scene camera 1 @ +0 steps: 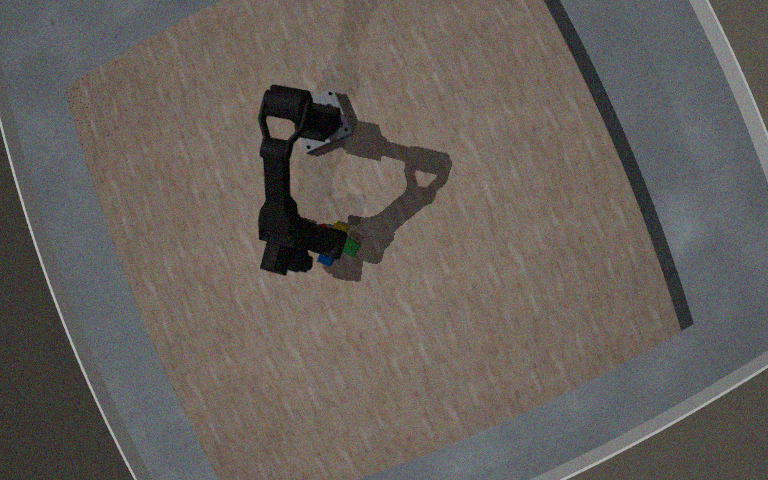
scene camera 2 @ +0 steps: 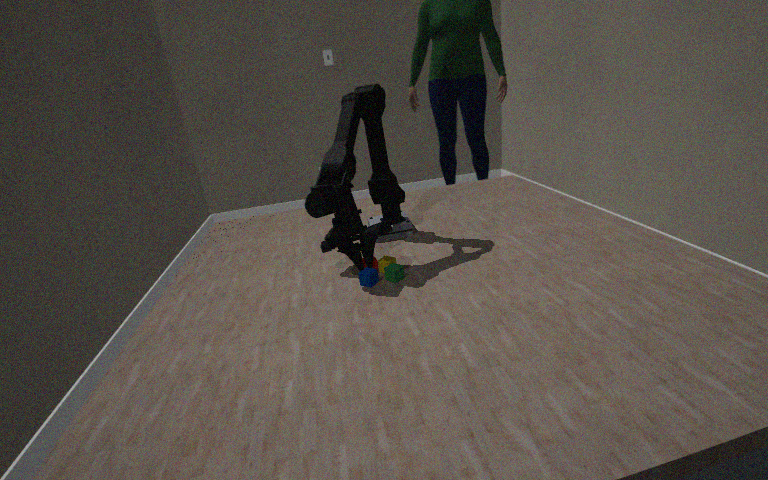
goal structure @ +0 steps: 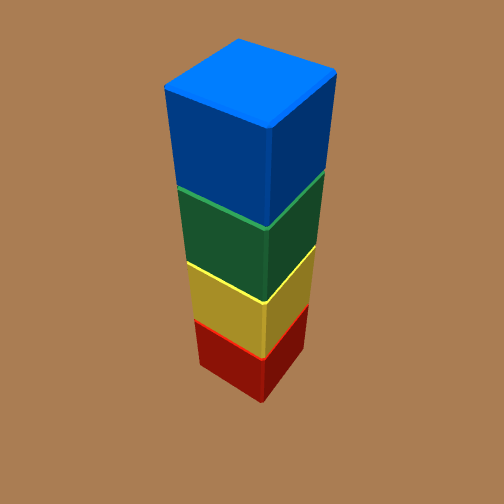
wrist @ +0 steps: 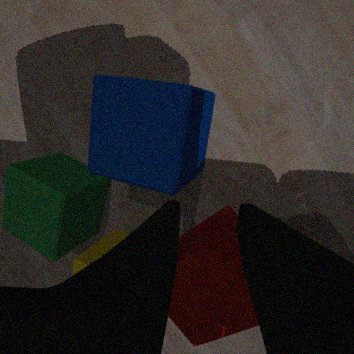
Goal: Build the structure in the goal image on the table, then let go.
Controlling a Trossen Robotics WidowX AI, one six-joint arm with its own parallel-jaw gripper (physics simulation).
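My gripper points down low over the table, its fingers shut on the red cube. The red cube sits between both fingers, partly hidden by them; whether it touches the table is unclear. The blue cube is just beyond the fingertips in the wrist view. The green cube lies left of the blue cube there. The yellow cube is mostly hidden behind the left finger in the wrist view.
The arm's base plate stands on the wood-patterned table top, behind the cubes in the second scene view. A person in a green top stands farther back by the wall.
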